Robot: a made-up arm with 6 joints. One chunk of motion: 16 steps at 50 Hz.
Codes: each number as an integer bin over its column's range. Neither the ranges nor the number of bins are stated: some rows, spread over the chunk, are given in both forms.
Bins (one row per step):
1: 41 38 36 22 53 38
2: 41 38 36 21 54 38
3: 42 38 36 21 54 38
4: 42 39 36 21 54 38
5: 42 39 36 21 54 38
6: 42 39 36 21 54 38
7: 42 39 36 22 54 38
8: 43 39 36 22 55 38
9: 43 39 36 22 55 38
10: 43 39 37 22 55 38
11: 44 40 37 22 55 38
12: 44 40 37 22 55 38
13: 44 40 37 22 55 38
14: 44 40 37 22 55 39
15: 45 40 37 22 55 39
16: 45 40 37 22 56 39
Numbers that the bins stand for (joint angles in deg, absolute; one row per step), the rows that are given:
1: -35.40 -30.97 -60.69 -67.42 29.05 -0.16
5: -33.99 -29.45 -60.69 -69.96 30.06 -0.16
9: -32.59 -29.45 -60.69 -67.42 31.07 -0.16
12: -31.19 -27.93 -57.74 -67.42 31.07 -0.16
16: -29.79 -27.93 -57.74 -67.42 32.08 1.30
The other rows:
2: -35.40 -30.97 -60.69 -69.96 30.06 -0.16
3: -33.99 -30.97 -60.69 -69.96 30.06 -0.16
4: -33.99 -29.45 -60.69 -69.96 30.06 -0.16
6: -33.99 -29.45 -60.69 -69.96 30.06 -0.16
7: -33.99 -29.45 -60.69 -67.42 30.06 -0.16
8: -32.59 -29.45 -60.69 -67.42 31.07 -0.16
10: -32.59 -29.45 -57.74 -67.42 31.07 -0.16
11: -31.19 -27.93 -57.74 -67.42 31.07 -0.16
13: -31.19 -27.93 -57.74 -67.42 31.07 -0.16
14: -31.19 -27.93 -57.74 -67.42 31.07 1.30
15: -29.79 -27.93 -57.74 -67.42 31.07 1.30

